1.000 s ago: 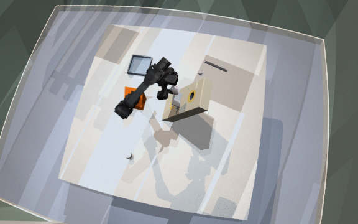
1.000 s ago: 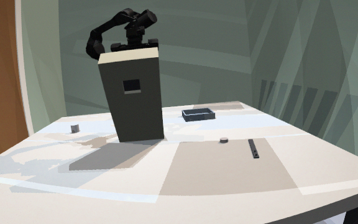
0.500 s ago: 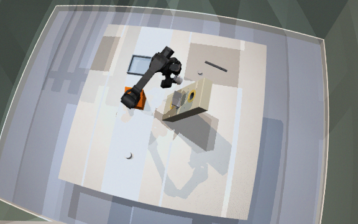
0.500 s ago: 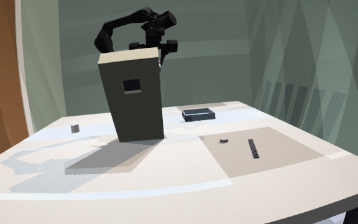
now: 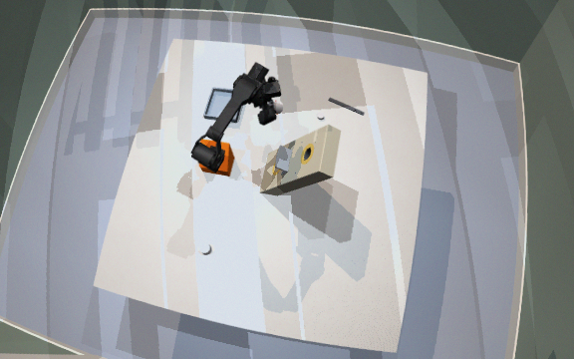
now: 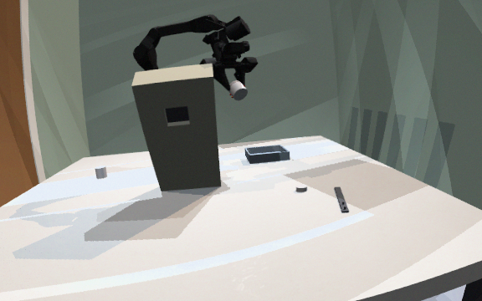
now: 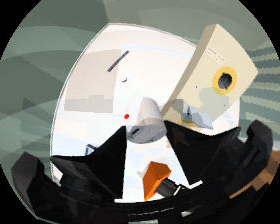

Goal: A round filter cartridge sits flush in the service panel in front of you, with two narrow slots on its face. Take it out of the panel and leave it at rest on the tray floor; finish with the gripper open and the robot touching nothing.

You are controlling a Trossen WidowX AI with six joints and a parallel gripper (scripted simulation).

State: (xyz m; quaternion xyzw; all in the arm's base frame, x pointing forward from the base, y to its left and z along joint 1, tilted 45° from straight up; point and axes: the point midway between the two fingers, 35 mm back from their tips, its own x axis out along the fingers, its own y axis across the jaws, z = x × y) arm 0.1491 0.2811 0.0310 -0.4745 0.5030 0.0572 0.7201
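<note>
Right now my gripper tip is 29 cm past the dark-rimmed tray, 8 cm to the right of it and 26 cm above it. Round my gripper tip: small grey cylinder 11 cm behind, 55 cm to the right, 25 cm below; then round pale filter cartridge right at my gripper tip; then beige service panel 14 cm ahead, 14 cm to the right, 10 cm below.
</note>
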